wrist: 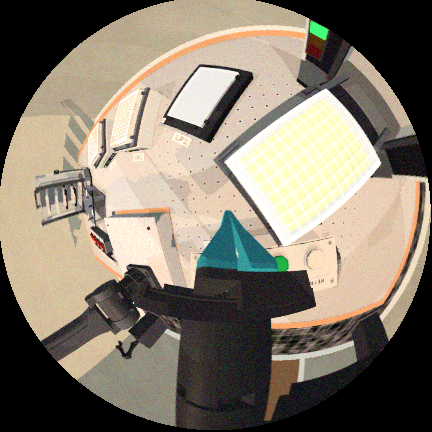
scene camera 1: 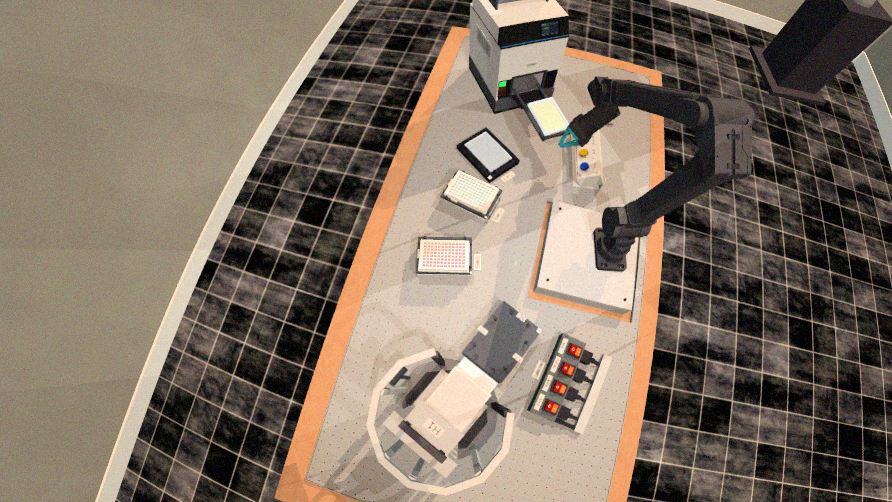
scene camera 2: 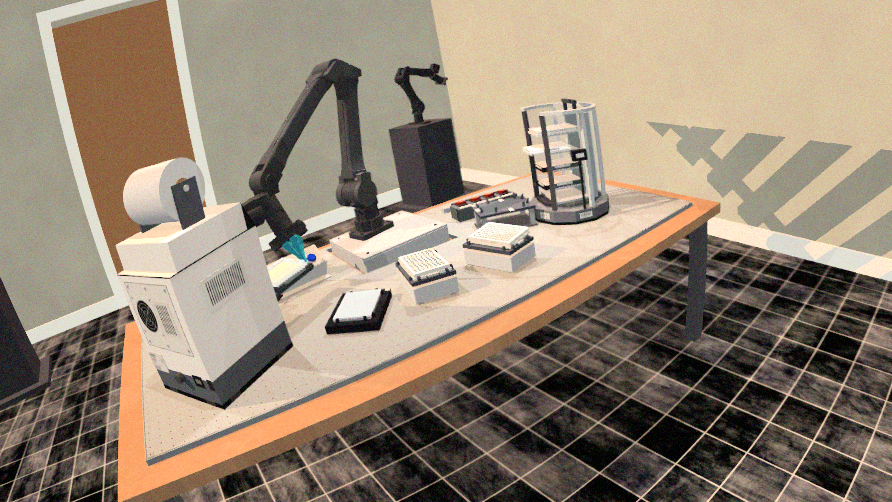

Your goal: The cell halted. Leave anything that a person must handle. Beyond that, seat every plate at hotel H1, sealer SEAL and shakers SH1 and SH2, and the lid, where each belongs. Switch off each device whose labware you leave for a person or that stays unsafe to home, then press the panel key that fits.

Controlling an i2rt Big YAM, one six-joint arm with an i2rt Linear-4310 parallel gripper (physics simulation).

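Seen in the pictures: gripper, fingertip midpoint: (wrist: 226, 214) (scene camera 1: 559, 145) (scene camera 2: 306, 264); arm's base at its link origin: (wrist: 144, 276) (scene camera 1: 608, 250) (scene camera 2: 371, 231).
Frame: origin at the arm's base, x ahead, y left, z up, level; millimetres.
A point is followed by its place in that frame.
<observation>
My gripper (scene camera 1: 563, 144) {x 139, y -304, z 43 mm} (scene camera 2: 303, 257) {x 139, y -304, z 43 mm} (wrist: 226, 214) {x 139, y -304, z 43 mm} is shut and empty, with teal fingertips over the key panel (scene camera 1: 596, 163) {x 29, y -254, z 42 mm} (wrist: 327, 267) {x 39, y -418, z 32 mm}. In the wrist view, its green key (wrist: 283, 263) {x 61, y -355, z 30 mm} is partly hidden by the fingers and a white key (wrist: 315, 259) {x 57, y -398, z 31 mm} shows. A yellow-welled plate (scene camera 1: 548, 116) {x 173, y -393, z 68 mm} (scene camera 2: 288, 272) {x 211, y -389, z 72 mm} (wrist: 305, 160) {x 170, y -386, z 68 mm} lies on the tray of the sealer (scene camera 1: 530, 56) {x 240, y -521, z 186 mm} (scene camera 2: 218, 299) {x 392, y -622, z 151 mm}. A blank white piece (scene camera 1: 488, 151) {x 347, y -302, z -10 mm} (scene camera 2: 358, 305) {x 358, y -309, z -10 mm} (wrist: 202, 95) {x 333, y -306, z -10 mm} lies on the black nest at LP1. A pale plate (scene camera 1: 472, 192) {x 388, y -132, z 28 mm} (scene camera 2: 424, 262) {x 403, y -143, z 31 mm} and a red-welled plate (scene camera 1: 444, 255) {x 448, y 59, z 34 mm} (scene camera 2: 498, 234) {x 457, y 47, z 34 mm} sit on the shakers.
Hotel H1 (scene camera 1: 435, 427) (scene camera 2: 544, 162) stands at the table's far end from the sealer, beside a dark grey platform (scene camera 1: 502, 340) {x 290, y 261, z 22 mm}. A strip of several red rocker switches (scene camera 1: 567, 369) {x 125, y 324, z 12 mm} (scene camera 2: 461, 212) {x 138, y 241, z -9 mm} (wrist: 98, 241) {x 130, y 311, z 10 mm} lies near it. The arm's white base (scene camera 1: 574, 255) {x 102, y 23, z 2 mm} (scene camera 2: 399, 240) {x 158, y -20, z 2 mm} is between panel and strip.
</observation>
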